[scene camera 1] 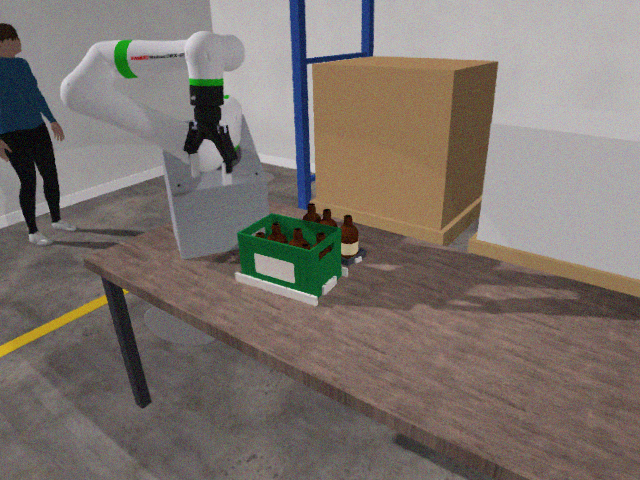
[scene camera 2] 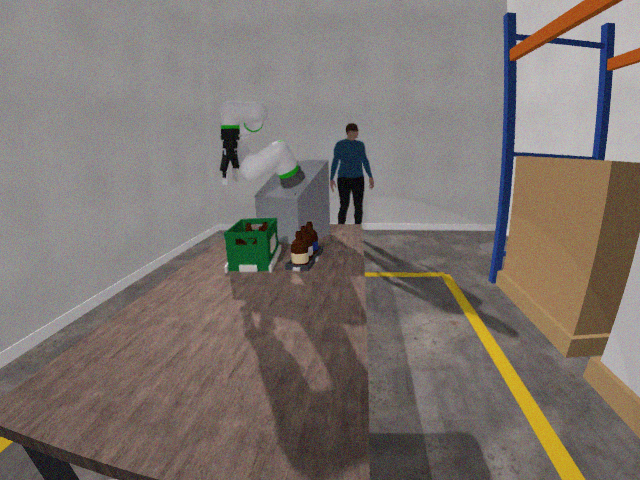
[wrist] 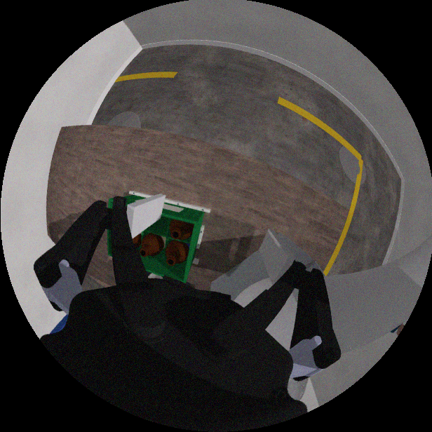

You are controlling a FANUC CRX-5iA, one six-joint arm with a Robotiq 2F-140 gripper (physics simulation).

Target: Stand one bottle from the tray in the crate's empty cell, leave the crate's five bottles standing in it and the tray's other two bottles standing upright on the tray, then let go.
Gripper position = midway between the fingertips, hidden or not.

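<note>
My gripper [scene camera 1: 210, 180], visible. Gripper [wrist: 213, 223], visible here too.
</note>
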